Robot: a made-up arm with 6 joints.
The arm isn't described. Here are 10 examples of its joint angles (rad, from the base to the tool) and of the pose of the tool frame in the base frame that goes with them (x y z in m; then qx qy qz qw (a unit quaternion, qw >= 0)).
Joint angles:
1: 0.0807 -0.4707 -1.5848 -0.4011 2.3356 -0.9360
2: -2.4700 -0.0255 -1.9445 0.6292 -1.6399 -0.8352
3: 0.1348 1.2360 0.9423 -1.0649 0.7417 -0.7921
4: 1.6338 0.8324 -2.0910 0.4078 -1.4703 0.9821
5: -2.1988 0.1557 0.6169 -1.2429 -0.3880 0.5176
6: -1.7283 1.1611 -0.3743 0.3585 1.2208 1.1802
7: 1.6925 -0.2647 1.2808 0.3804 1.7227 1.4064
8: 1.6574 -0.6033 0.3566 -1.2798 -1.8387 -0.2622
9: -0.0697 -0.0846 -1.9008 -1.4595 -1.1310 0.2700
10: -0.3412 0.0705 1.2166 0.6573 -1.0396 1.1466
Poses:
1: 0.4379 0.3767 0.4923 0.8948 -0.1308 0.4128 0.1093
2: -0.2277 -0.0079 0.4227 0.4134 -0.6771 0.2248 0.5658
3: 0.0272 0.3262 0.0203 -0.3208 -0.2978 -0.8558 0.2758
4: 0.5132 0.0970 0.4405 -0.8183 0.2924 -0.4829 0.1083
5: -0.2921 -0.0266 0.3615 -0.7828 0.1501 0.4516 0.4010
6: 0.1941 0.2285 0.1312 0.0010 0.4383 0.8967 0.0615
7: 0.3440 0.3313 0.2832 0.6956 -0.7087 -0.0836 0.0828
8: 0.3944 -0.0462 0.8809 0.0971 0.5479 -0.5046 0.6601
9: -0.0287 0.5440 0.6449 0.1860 -0.3339 -0.5119 0.7693
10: 0.0170 0.4228 0.2281 -0.0124 0.4947 0.8474 0.1925
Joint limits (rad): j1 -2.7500..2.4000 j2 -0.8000..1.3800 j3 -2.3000..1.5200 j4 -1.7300..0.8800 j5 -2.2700..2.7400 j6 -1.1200..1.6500
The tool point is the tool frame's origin. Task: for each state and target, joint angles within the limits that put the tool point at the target. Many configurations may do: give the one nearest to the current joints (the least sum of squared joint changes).
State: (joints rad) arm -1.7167 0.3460 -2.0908 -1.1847 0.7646 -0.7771
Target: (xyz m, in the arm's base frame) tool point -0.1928 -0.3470 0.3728
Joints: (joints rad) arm -2.5728 0.5621 -2.0881 -1.6227 0.5532 -0.8745
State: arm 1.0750 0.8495 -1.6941 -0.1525 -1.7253 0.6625
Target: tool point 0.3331 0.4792 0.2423
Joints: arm 0.5325 0.7722 -1.8313 -0.0626 -1.3451 0.6261
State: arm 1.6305 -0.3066 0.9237 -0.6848 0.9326 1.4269
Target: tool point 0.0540 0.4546 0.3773
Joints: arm 0.8801 -0.2164 1.0557 -0.7608 1.5653 1.2187
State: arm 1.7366 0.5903 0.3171 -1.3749 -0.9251 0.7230
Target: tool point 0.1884 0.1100 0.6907
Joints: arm 1.6559 -0.3615 0.1472 -0.9255 -0.2148 0.6575
